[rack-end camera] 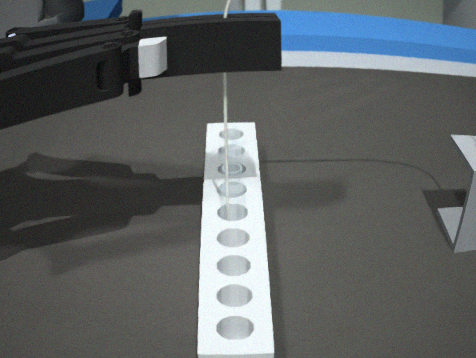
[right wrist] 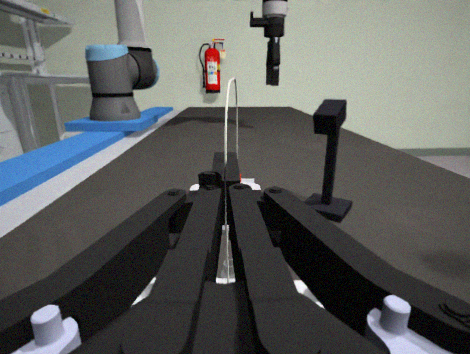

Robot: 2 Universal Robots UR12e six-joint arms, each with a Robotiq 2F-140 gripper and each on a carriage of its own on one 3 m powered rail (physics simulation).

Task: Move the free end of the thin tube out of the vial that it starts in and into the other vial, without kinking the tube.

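Observation:
The thin pale tube (rack-end camera: pixel 226 100) (right wrist: pixel 226 115) runs up from the white rack (rack-end camera: pixel 208 280), passes between my right fingers and arches above them. Its lower end goes down at the fifth hole from the rack's back, inside a faint clear vial (rack-end camera: pixel 231 169); the glass is hard to make out. I cannot make out the other vial. My right gripper (rack-end camera: pixel 250 45) (right wrist: pixel 225 169) is shut on the tube, high above the rack. My left gripper (right wrist: pixel 271 85) hangs far off in the right wrist view, away from the tube; its fingers are too small to judge.
A grey bracket stand (rack-end camera: pixel 466 215) stands right of the rack, mostly hidden behind my fingers in the right wrist view. A black post (right wrist: pixel 330 165) on a flat base stands right of my right fingers. The blue rail (rack-end camera: pixel 375 42) (right wrist: pixel 40 155) runs along the table's edge.

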